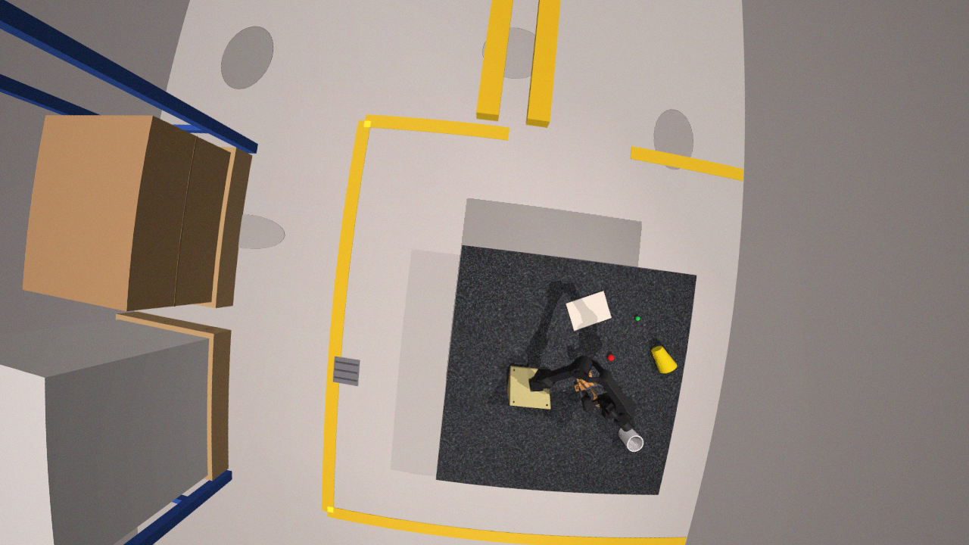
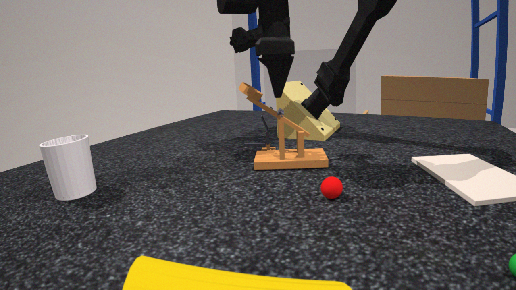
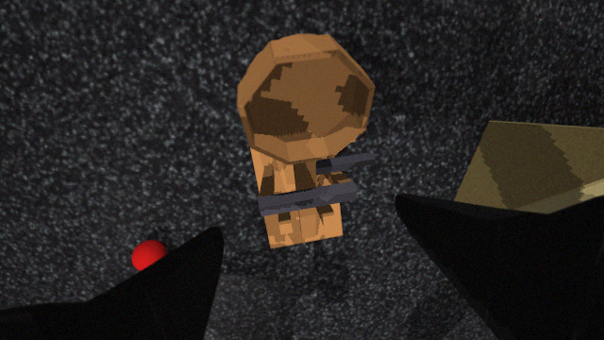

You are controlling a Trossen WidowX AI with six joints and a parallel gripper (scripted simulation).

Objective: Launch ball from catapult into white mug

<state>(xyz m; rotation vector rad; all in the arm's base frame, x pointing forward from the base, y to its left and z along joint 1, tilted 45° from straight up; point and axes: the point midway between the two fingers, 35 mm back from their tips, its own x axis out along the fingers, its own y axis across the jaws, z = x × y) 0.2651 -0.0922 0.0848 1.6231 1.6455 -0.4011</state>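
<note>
The catapult lies 1 cm behind my gripper tip, 2 cm to the right of it and 6 cm below it. From my gripper tip the other things lie so: white flat slab 1 cm ahead, 37 cm to the left, 13 cm below; white mug 25 cm ahead, 32 cm to the right, 11 cm below; red ball 13 cm ahead, 12 cm to the left, 12 cm below.
</note>
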